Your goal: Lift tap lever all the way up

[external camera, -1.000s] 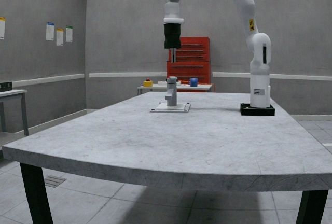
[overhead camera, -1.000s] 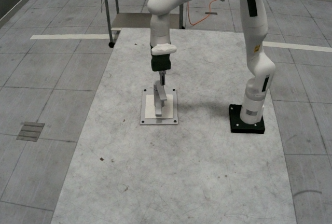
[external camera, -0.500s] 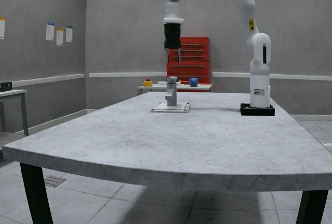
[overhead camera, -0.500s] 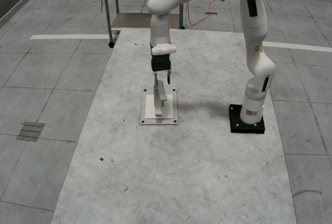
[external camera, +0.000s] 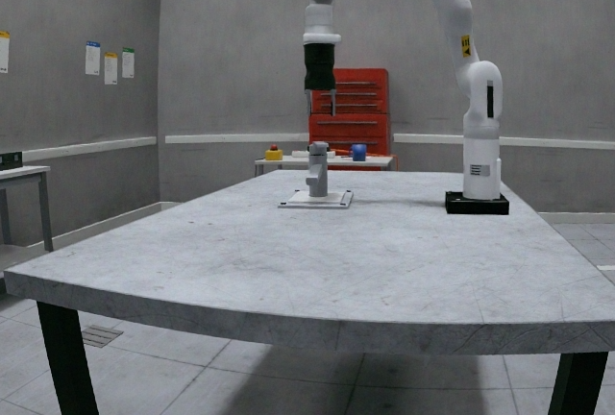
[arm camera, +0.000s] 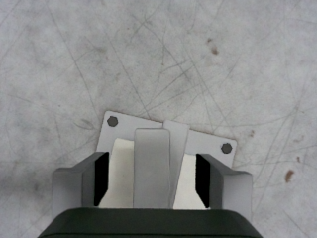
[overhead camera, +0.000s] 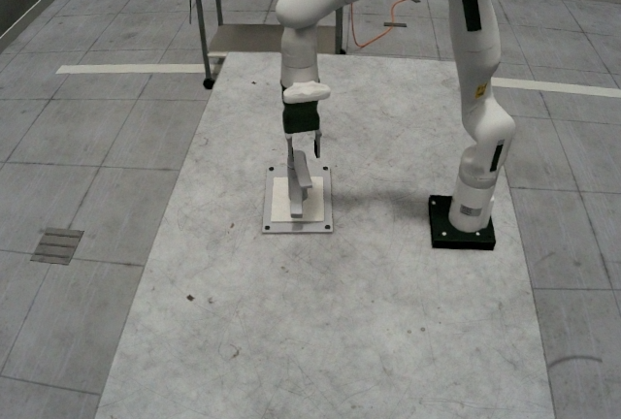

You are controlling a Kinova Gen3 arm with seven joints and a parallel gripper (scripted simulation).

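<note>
Now: the tap lever 1 cm ahead of my hand, 4 cm to the right of it and 9 cm below it. The rest, counted from my hand: tap (2 cm ahead, 7 cm to the right, 13 cm below).
</note>
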